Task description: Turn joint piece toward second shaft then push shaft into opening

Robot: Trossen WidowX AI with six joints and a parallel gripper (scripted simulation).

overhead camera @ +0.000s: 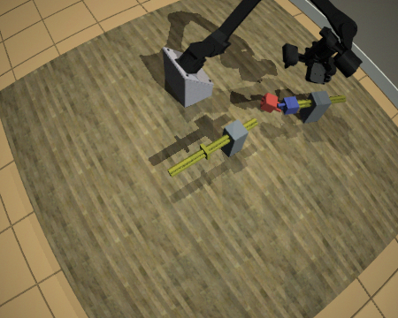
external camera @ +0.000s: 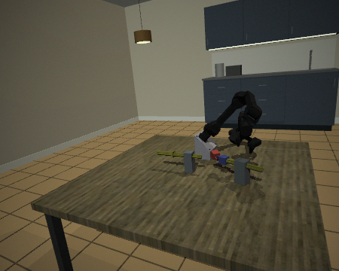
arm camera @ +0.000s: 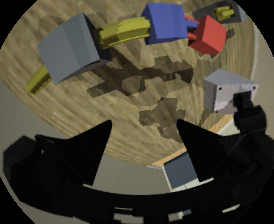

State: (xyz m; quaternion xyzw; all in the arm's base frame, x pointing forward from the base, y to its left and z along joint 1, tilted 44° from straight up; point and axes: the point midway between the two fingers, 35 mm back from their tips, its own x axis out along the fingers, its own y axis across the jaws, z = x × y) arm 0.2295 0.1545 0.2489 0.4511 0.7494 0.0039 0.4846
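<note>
Now: gripper tip 3 cm short of the red joint piece, 16 cm to the left of it and 3 cm above it.
</note>
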